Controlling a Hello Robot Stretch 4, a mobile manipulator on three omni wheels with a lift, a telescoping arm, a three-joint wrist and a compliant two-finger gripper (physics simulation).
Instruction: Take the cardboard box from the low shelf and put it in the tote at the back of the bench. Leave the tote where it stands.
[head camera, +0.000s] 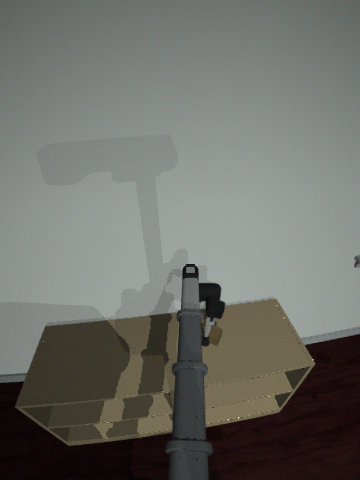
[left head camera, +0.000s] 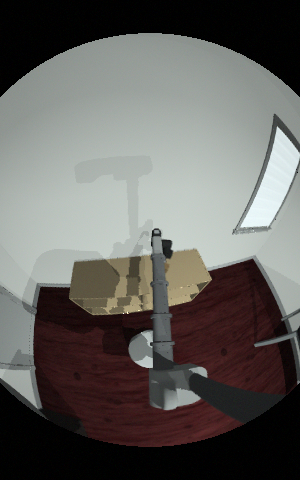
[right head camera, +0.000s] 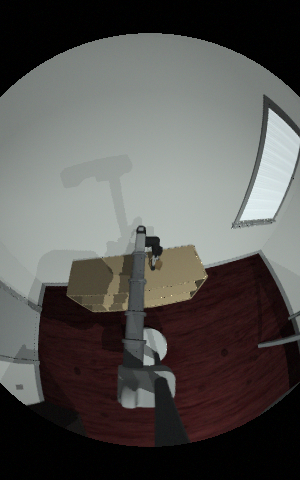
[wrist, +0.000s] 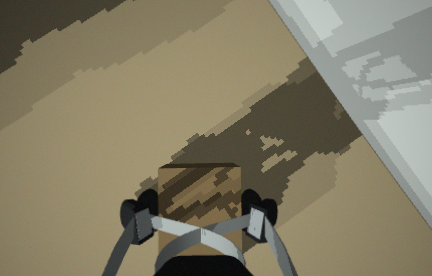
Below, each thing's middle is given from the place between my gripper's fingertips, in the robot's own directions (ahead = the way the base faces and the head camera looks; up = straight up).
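Looking at the cardboard box (wrist: 200, 194), I find my hand 10 mm to the left of it and 30 mm below it.
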